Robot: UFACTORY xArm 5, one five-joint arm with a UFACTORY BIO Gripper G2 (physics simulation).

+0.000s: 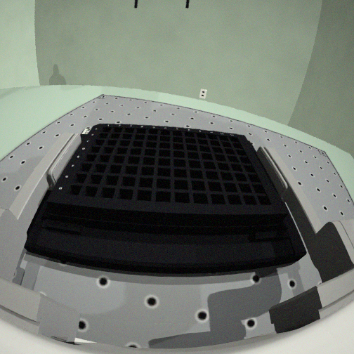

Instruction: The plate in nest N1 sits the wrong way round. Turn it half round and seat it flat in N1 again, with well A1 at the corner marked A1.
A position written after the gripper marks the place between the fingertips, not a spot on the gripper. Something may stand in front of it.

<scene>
In view: the gripper (170, 146), a black well plate (150, 178) and a black nest (152, 252).
</scene>
